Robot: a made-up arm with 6 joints. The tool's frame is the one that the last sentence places.
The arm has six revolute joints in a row. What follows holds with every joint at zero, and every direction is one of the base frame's. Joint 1 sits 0.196 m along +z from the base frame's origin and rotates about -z. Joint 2 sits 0.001 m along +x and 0.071 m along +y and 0.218 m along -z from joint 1 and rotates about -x. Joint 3 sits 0.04 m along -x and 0.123 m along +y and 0.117 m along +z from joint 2 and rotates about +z. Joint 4 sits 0.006 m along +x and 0.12 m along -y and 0.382 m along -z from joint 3 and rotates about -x. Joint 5 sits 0.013 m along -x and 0.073 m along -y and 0.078 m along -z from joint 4 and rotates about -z. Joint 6 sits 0.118 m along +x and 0.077 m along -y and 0.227 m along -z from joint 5 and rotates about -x. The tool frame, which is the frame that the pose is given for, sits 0.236 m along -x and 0.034 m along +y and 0.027 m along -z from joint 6; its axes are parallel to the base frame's.
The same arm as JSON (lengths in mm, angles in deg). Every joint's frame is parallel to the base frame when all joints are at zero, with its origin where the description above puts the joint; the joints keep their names.
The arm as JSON. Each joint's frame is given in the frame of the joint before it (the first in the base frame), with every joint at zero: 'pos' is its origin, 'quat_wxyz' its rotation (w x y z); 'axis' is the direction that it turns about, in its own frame. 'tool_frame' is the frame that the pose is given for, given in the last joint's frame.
{"length_unit": "mm", "angle_unit": "deg", "joints": [{"joint": "joint 1", "pos": [0.0, 0.0, 196.0], "quat_wxyz": [1.0, 0.0, 0.0, 0.0], "axis": "-z"}, {"joint": "joint 2", "pos": [1.0, 71.0, -218.0], "quat_wxyz": [1.0, 0.0, 0.0, 0.0], "axis": "-x"}, {"joint": "joint 3", "pos": [-40.0, 123.0, 117.0], "quat_wxyz": [1.0, 0.0, 0.0, 0.0], "axis": "+z"}, {"joint": "joint 4", "pos": [6.0, -120.0, -382.0], "quat_wxyz": [1.0, 0.0, 0.0, 0.0], "axis": "-x"}, {"joint": "joint 5", "pos": [-13.0, -73.0, -78.0], "quat_wxyz": [1.0, 0.0, 0.0, 0.0], "axis": "-z"}, {"joint": "joint 6", "pos": [118.0, -77.0, -227.0], "quat_wxyz": [1.0, 0.0, 0.0, 0.0], "axis": "-x"}], "tool_frame": {"pos": [-236.0, 34.0, -27.0], "quat_wxyz": [1.0, 0.0, 0.0, 0.0]}}
